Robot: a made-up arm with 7 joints. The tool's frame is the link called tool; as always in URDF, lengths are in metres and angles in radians. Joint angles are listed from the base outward.
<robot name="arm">
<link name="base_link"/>
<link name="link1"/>
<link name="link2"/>
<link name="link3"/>
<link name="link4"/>
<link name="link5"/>
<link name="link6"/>
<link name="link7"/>
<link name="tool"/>
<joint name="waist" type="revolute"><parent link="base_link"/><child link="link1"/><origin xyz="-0.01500 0.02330 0.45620" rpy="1.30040 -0.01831 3.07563"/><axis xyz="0 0 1"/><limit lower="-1.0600" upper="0.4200"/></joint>
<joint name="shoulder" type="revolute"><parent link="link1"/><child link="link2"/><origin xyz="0.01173 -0.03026 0.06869" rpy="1.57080 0.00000 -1.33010"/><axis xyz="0 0 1"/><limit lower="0.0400" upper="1.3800"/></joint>
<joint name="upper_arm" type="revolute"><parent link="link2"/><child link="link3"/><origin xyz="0.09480 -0.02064 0.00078" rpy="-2.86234 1.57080 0.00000"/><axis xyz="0 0 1"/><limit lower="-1.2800" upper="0.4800"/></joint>
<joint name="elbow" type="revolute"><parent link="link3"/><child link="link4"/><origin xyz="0.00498 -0.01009 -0.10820" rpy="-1.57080 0.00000 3.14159"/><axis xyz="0 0 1"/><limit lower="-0.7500" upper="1.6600"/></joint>
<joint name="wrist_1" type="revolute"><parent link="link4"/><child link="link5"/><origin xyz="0.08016 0.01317 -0.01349" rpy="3.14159 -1.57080 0.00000"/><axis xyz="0 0 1"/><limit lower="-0.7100" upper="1.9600"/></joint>
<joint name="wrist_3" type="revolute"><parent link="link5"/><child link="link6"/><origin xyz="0.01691 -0.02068 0.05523" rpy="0.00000 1.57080 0.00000"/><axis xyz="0 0 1"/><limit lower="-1.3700" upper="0.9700"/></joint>
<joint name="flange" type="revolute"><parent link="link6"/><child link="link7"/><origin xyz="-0.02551 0.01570 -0.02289" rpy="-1.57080 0.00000 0.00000"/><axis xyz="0 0 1"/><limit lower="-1.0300" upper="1.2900"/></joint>
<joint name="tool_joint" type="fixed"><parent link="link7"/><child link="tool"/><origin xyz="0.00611 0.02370 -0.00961" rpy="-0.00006 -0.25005 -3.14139"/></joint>
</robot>
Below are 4 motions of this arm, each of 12 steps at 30 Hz.
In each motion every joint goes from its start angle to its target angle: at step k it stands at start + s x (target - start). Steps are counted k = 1, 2, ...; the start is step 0. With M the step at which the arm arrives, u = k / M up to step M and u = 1 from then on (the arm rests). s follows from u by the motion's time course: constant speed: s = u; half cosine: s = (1 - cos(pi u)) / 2; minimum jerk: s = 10 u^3 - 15 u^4 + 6 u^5.
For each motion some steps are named. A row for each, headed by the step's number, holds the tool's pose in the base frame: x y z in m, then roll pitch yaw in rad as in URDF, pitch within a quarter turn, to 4 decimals.
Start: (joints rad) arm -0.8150 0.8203 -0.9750 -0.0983 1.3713 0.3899 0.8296
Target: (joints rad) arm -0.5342 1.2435 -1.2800 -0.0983 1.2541 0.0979 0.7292
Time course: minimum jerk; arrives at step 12
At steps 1, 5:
1: 0.2430 0.1361 0.2912 2.6329 -0.4052 -1.4382
5: 0.2108 0.1745 0.2647 2.4151 -0.1605 -1.3755

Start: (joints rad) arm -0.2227 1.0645 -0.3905 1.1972 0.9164 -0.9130 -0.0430
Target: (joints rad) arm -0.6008 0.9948 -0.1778 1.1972 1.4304 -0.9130 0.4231
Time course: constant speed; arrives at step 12
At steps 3, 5, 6, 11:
3: 0.0291 0.3924 0.2523 1.1354 1.0435 -0.7630
5: 0.0486 0.3900 0.2508 1.2616 0.9642 -0.7045
6: 0.0584 0.3886 0.2505 1.3159 0.9234 -0.6846
11: 0.1079 0.3804 0.2543 1.5343 0.7149 -0.6463

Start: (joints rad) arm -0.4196 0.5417 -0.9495 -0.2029 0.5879 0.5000 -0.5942
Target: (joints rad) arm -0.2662 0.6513 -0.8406 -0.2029 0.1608 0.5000 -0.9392
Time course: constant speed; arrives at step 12
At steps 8, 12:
8: 0.0825 0.1183 0.2114 0.0577 0.7667 -1.6364
12: 0.0725 0.1302 0.2128 -0.2389 0.6889 -1.8183

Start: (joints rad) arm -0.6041 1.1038 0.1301 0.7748 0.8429 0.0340 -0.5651
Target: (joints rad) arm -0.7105 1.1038 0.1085 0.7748 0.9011 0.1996 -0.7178
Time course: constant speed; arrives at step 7
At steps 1, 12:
1: 0.1614 0.3762 0.3361 1.6448 0.5755 0.4511
12: 0.1783 0.3706 0.3526 1.6269 0.6123 0.5759

